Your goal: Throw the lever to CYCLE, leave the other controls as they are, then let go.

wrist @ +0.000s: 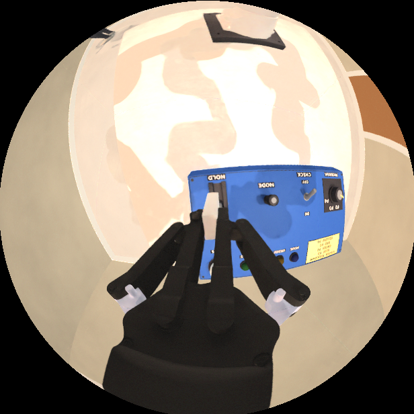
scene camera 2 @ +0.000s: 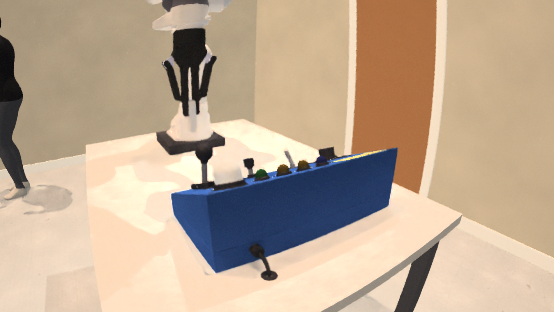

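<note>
The lever (scene camera 2: 204,172) has a black ball knob and stands roughly upright at the left end of the blue control box (scene camera 2: 300,205) (wrist: 290,225) in the scene view. In the wrist view, part of its dark slot (wrist: 223,192) shows beside the HOLD label (wrist: 216,177); the fingers hide the knob, and no CYCLE label can be read. My gripper (scene camera 2: 192,116) (wrist: 213,201) is shut and empty, pointing down. In the scene view its pale fingertips appear above and slightly left of the knob, with a gap between them.
The box also carries a MODE knob (scene camera 2: 249,163) (wrist: 271,200), a CHECK toggle (scene camera 2: 289,158) (wrist: 310,194), a PROGRAM dial (scene camera 2: 327,152) (wrist: 336,195), a white dome (scene camera 2: 227,176) and several coloured domes. A cable (scene camera 2: 266,262) leaves its side. A person (scene camera 2: 7,75) stands at the left.
</note>
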